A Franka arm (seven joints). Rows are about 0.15 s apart.
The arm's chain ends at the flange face. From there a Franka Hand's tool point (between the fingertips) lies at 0.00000 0.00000 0.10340 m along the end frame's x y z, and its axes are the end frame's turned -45 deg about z.
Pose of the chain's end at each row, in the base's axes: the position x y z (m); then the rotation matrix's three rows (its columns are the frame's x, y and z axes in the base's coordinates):
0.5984, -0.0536, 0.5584; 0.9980, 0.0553, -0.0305; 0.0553, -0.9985, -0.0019; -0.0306, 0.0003, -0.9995
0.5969, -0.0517, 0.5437; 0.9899, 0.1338, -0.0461; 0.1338, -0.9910, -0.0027; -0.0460, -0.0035, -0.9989
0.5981, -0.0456, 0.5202; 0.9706, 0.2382, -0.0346; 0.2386, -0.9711, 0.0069; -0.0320, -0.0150, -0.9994
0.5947, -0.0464, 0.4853; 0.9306, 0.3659, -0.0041; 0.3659, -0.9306, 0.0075; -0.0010, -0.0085, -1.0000
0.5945, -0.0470, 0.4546; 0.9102, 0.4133, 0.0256; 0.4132, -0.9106, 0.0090; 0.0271, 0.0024, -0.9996
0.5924, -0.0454, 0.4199; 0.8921, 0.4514, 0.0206; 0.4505, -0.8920, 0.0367; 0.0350, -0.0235, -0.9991
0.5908, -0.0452, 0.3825; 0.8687, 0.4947, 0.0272; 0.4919, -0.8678, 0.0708; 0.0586, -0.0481, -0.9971
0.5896, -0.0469, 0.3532; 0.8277, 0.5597, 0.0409; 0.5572, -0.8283, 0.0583; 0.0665, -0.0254, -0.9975
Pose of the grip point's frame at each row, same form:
0.5952, -0.0538, 0.4551; 0.6666, 0.7448, -0.0305; 0.7451, -0.6669, -0.0019; -0.0218, -0.0214, -0.9995
0.5921, -0.0520, 0.4404; 0.6054, 0.7946, -0.0461; 0.7954, -0.6061, -0.0027; -0.0301, -0.0350, -0.9989
0.5945, -0.0449, 0.4169; 0.5179, 0.8548, -0.0346; 0.8554, -0.5180, 0.0069; -0.0120, -0.0332, -0.9994
0.5943, -0.0456, 0.3819; 0.3993, 0.9168, -0.0041; 0.9168, -0.3993, 0.0075; 0.0053, -0.0067, -1.0000
0.5971, -0.0461, 0.3512; 0.3514, 0.9359, 0.0256; 0.9361, -0.3517, 0.0090; 0.0175, 0.0209, -0.9996
0.5945, -0.0416, 0.3166; 0.3116, 0.9500, 0.0206; 0.9493, -0.3122, 0.0367; 0.0414, 0.0081, -0.9991
0.5936, -0.0379, 0.2794; 0.2645, 0.9641, 0.0272; 0.9615, -0.2658, 0.0708; 0.0754, 0.0074, -0.9971
0.5938, -0.0409, 0.2501; 0.1895, 0.9810, 0.0409; 0.9797, -0.1917, 0.0583; 0.0650, 0.0291, -0.9975

